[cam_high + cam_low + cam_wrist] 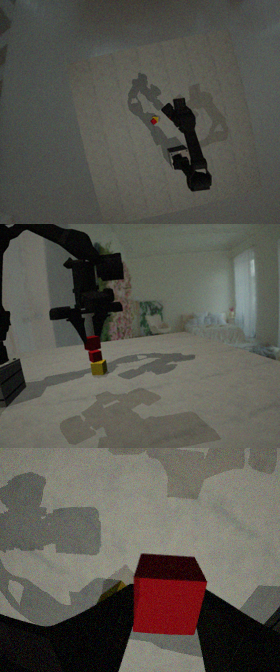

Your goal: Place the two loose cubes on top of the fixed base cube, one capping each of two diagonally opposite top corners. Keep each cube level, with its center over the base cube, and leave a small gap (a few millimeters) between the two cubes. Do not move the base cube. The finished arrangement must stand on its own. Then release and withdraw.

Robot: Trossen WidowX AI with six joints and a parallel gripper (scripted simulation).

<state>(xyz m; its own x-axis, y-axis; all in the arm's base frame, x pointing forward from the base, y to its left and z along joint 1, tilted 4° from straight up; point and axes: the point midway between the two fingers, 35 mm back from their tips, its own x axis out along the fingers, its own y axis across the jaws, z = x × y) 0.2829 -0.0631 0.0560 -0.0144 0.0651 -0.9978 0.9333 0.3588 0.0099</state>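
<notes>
Now: the yellow cube 100 mm to the left of my gripper tip, 100 mm below it and 20 mm ahead of it. The rest, counted from my gripper tip: red cube: right at my gripper tip.
</notes>
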